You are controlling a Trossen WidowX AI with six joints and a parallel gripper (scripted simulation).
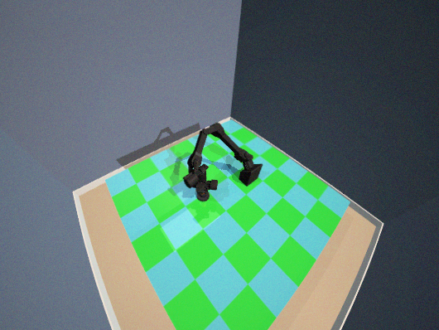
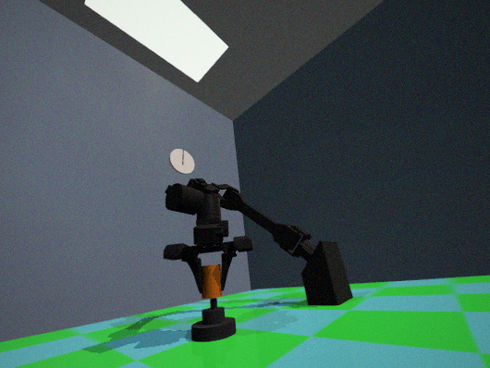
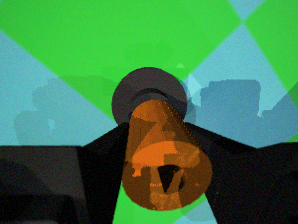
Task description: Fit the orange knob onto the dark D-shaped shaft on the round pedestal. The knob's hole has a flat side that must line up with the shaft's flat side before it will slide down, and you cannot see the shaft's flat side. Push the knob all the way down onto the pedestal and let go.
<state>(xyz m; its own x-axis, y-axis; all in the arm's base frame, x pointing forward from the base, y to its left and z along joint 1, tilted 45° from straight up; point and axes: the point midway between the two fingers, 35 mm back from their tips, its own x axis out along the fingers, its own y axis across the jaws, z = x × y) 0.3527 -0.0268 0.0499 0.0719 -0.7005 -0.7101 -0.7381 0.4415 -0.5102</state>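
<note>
My gripper tip is now 20 mm below the orange knob. Also, from my gripper tip: pedestal: 40 mm below.
</note>
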